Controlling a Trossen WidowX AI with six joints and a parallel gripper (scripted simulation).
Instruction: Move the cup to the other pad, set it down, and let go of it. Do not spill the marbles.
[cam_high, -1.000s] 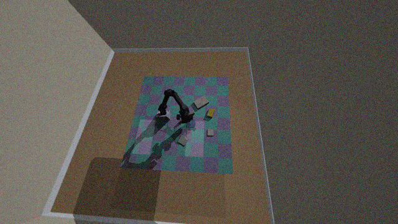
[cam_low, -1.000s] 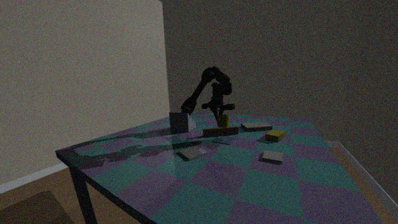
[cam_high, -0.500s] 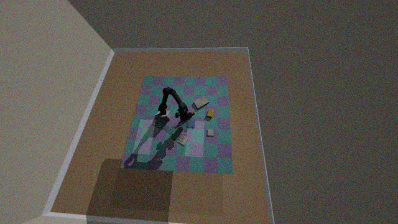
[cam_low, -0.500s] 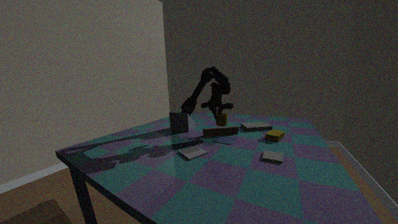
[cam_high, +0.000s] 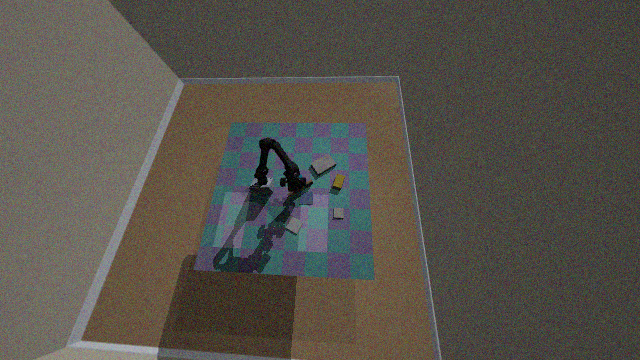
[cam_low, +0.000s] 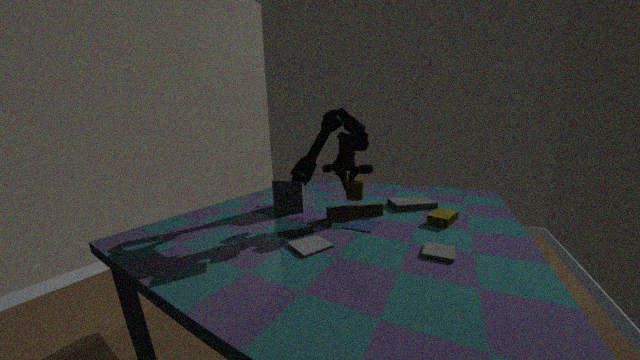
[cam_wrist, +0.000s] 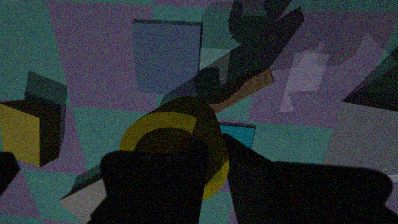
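Now: the teal pad 110 mm below my gripper tip, 80 mm to the left of it and 10 mm behind it. Also, from my gripper tip: blue-grey pad 110 mm below, 80 mm to the right, 70 mm ahead; grey slab 240 mm ahead, 200 mm to the left, 90 mm below; long brown block 90 mm below, 30 mm ahead.
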